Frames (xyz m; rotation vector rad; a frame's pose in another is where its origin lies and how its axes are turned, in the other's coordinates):
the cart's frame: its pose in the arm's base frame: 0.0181 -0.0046 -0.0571 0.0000 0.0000 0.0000
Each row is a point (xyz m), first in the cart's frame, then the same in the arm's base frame.
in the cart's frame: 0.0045 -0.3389 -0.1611
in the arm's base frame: 0.0226 -0.3435 -0.2182
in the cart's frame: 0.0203 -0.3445 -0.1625
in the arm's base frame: 0.0384 -0.3491 -0.2196
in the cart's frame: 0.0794 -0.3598 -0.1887
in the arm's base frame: 0.0975 -0.3644 -0.2458
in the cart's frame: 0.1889 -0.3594 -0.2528
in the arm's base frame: 0.2070 -0.3640 -0.3099
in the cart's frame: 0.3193 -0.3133 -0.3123
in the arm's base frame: 0.3374 -0.3179 -0.3694
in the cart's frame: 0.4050 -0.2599 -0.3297
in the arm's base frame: 0.4231 -0.2645 -0.3868
